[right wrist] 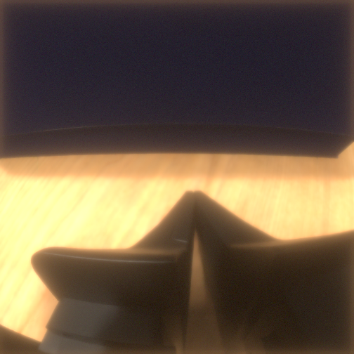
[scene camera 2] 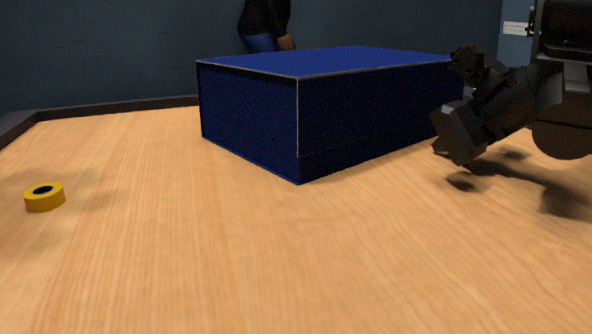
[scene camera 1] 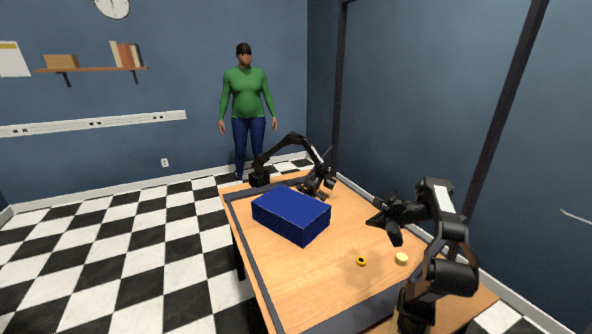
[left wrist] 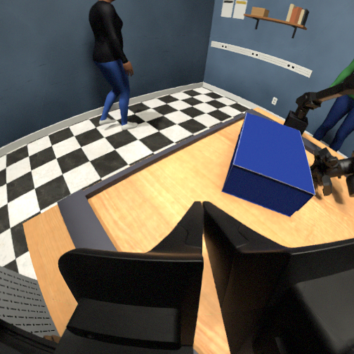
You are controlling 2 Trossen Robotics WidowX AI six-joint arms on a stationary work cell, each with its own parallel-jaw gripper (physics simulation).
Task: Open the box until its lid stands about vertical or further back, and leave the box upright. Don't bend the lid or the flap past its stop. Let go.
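Where they show: left gripper, between the fingertips: [scene camera 1: 365, 223]; right gripper, between the fingertips: [scene camera 2: 433, 147]; left arm's base, origin of its link: [scene camera 1: 410, 327]; right arm's base, origin of its link: [scene camera 1: 258, 173].
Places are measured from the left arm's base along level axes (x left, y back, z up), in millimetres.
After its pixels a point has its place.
A dark blue box [scene camera 1: 291, 212] @(x -245, y -545, z 55 mm) [scene camera 2: 370, 105] @(x -407, y -512, z 12 mm) [left wrist: 272, 160] [right wrist: 175, 75] stands upright on the table, its lid [scene camera 1: 292, 202] @(x -319, y -584, z 55 mm) [scene camera 2: 325, 61] @(x -332, y -525, z 55 mm) [left wrist: 272, 145] lying flat and closed. A flap [scene camera 2: 370, 102] @(x -407, y -512, z 16 mm) covers most of one long side, with a narrow strip of box below its lower edge. My right gripper [scene camera 1: 322, 196] [right wrist: 192, 197] is shut and empty, low over the table at that long side; in the right wrist view its tips appear a little short of the box. My left gripper [scene camera 1: 370, 221] @(x -100, y -183, z 232 mm) [left wrist: 200, 207] is shut and empty, raised above the table and well apart from the box.
A yellow ring-like roll [scene camera 1: 361, 261] @(x -214, y -200, z -43 mm) [scene camera 2: 44, 197] @(x -240, y -200, z -42 mm) and a pale yellow cylinder [scene camera 1: 401, 258] @(x -290, y -63, z -25 mm) are on the wooden table [scene camera 1: 280, 270] @(x -26, y -467, z -57 mm) [scene camera 2: 250, 260] @(x -447, y -285, z -57 mm), away from the box. A dark frame [scene camera 1: 250, 260] @(x 5, y -590, z -39 mm) runs along the table's edge. Two people stand beyond the table.
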